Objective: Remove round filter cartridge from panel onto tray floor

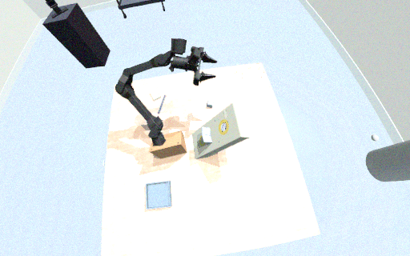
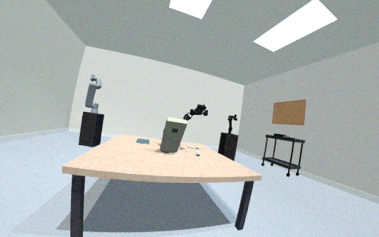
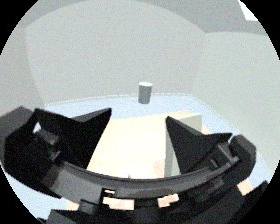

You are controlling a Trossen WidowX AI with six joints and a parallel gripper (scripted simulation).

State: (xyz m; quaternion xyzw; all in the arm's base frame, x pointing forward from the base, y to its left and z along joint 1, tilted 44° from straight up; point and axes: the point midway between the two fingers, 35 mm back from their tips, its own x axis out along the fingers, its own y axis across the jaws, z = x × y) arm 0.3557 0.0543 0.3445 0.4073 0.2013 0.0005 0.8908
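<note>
Now: gripper tip 40 mm short of the round filter cartridge, 230 mm to the left of it and 180 mm above it. From my gripper tip the other things lie so: service panel (10 mm behind, 230 mm to the right, 250 mm below); blue tray (380 mm behind, 560 mm to the right, 430 mm below).
</note>
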